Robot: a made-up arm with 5 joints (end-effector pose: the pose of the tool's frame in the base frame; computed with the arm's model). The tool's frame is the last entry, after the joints.
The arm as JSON. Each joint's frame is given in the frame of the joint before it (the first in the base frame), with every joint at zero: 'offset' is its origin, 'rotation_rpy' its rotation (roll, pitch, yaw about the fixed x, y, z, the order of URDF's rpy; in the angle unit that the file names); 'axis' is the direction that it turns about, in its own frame. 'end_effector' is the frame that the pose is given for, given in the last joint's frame.
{
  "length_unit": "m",
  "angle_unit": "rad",
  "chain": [
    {
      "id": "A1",
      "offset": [
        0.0,
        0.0,
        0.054
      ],
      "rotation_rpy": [
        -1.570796,
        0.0,
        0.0
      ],
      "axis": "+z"
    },
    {
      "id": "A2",
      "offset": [
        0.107,
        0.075,
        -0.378
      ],
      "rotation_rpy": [
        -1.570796,
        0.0,
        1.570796
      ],
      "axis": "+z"
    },
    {
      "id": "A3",
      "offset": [
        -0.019,
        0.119,
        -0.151
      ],
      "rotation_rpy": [
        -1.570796,
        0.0,
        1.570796
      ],
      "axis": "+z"
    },
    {
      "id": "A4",
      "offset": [
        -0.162,
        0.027,
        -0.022
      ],
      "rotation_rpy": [
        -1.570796,
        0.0,
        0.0
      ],
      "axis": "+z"
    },
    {
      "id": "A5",
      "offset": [
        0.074,
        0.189,
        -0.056
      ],
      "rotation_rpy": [
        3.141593,
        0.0,
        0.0
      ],
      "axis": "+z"
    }
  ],
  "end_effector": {
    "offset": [
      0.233,
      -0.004,
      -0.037
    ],
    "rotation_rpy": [
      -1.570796,
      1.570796,
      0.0
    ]
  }
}
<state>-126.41 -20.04 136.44 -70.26 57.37</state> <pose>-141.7 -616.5 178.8 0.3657 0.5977 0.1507 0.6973</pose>
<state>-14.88 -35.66 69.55 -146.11 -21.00</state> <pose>-31.3 -624.2 279.5 -0.5855 -0.6332 0.0196 0.5059</pose>
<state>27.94 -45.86 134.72 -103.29 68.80</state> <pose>3.4 -673.9 -136.5 -0.4056 -0.8050 -0.2083 0.3796</pose>
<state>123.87 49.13 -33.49 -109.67 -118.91</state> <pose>99.2 -511.8 -184.9 -0.3756 0.7282 0.1699 0.5475</pose>
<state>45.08 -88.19 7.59 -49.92 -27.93</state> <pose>-99.2 -404.9 -466.7 0.5178 0.2703 -0.1739 0.7928</pose>
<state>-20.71 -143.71 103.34 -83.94 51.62</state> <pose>239.3 -392.4 -211.7 0.1508 -0.6110 -0.5800 0.5172</pose>
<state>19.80 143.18 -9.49 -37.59 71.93</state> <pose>215.7 -262.8 -162.2 0.8043 0.1252 -0.0600 0.5778</pose>
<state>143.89 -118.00 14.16 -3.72 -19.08</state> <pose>-353.7 -33.0 26.6 0.3557 0.3437 -0.8426 0.2132</pose>
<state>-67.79 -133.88 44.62 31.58 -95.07</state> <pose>-255.7 -188.1 185.1 -0.3747 -0.3136 -0.7082 0.5097</pose>
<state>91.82 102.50 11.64 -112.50 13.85</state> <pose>-182.7 -64.6 -175.8 0.5590 0.3100 -0.7196 0.2712</pose>
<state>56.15 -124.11 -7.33 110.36 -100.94</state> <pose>371.6 -720.8 -103.3 -0.1657 0.4978 0.1409 0.8396</pose>
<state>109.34 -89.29 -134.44 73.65 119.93</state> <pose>-413.8 -419.3 -188.3 0.2023 -0.7875 0.3174 0.4880</pose>
